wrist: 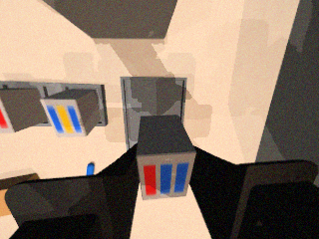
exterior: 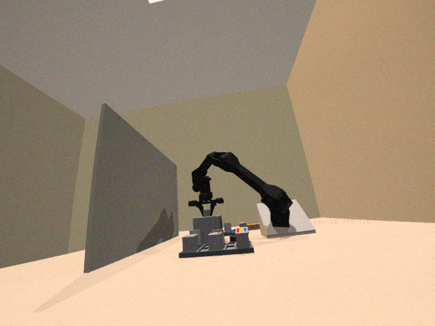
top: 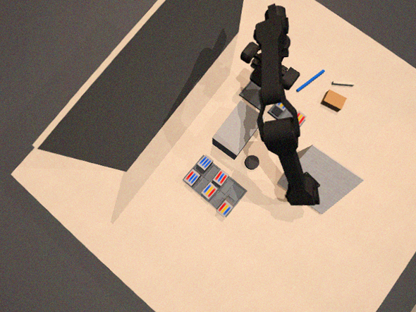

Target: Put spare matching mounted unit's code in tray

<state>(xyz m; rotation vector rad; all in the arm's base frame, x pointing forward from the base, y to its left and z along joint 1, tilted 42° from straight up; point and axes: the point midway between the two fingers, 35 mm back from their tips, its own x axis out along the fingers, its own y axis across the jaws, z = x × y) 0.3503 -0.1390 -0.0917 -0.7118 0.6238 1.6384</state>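
Now: the grey tray 80 mm below my gripper tip. Also, from my gripper tip: grey spare block (30 mm above); grey mounted unit (200 mm to the left, 60 mm behind, 40 mm below); blue marker pen (160 mm to the right, 120 mm behind, 80 mm below).
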